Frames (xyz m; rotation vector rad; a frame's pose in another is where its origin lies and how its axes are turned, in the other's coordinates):
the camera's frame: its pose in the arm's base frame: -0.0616 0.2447 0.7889 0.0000 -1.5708 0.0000
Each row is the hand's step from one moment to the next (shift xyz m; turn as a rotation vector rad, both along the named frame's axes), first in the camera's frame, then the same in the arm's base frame.
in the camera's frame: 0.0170 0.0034 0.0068 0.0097 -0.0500 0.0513
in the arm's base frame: -0.0068 0.0034 0.0170 -0.0513 -0.0500 0.0097
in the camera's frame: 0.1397 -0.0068 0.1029 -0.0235 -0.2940 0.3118
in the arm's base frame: -0.1029 -0.0068 0.1397 -0.3118 -0.2940 -0.0235
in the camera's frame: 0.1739 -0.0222 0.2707 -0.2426 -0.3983 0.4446
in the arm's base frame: -0.2707 -0.0222 0.1739 -0.4446 -0.3983 -0.2426
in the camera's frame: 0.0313 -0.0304 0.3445 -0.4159 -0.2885 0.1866
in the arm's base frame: -0.3445 -0.0304 0.0313 -0.1866 -0.2885 -0.4159
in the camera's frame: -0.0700 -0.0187 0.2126 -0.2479 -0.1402 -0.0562
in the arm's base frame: -0.2126 -0.0187 -0.0700 0.0562 -0.1402 -0.2479
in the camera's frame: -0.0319 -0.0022 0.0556 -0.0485 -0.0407 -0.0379
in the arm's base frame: -0.0556 -0.0022 -0.0319 0.0379 -0.0407 -0.0485
